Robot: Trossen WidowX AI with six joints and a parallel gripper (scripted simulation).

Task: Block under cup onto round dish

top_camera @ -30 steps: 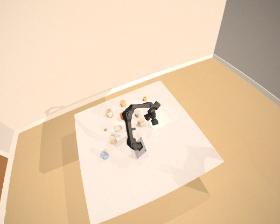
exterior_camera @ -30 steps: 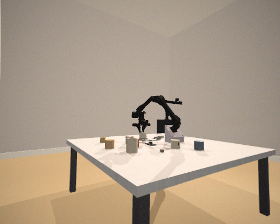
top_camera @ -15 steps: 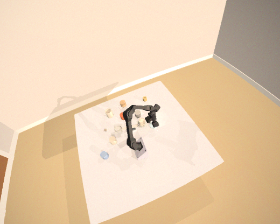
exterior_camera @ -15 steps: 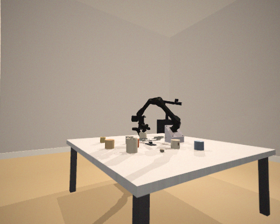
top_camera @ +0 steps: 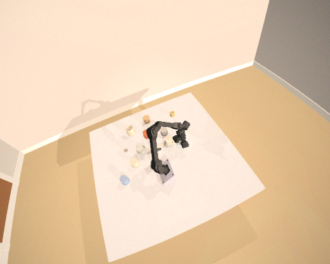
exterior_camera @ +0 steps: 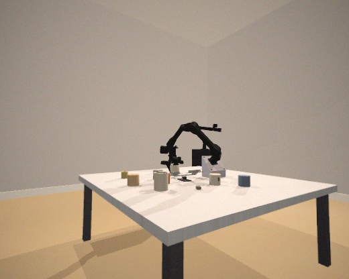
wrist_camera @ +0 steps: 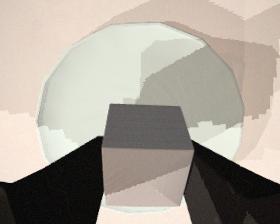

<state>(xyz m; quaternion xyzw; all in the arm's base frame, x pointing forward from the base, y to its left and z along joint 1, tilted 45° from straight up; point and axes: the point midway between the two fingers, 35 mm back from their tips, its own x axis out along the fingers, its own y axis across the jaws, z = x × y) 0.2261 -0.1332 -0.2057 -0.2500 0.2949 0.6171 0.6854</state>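
Now: the white round dish 10 mm below my gripper tip. From my gripper tip the other things lie so: orange cylinder (260 mm ahead, 280 mm to the left, 20 mm above); balance beam (70 mm ahead, 250 mm to the left, 20 mm above); balance (70 mm ahead, 250 mm to the left, 10 mm above).
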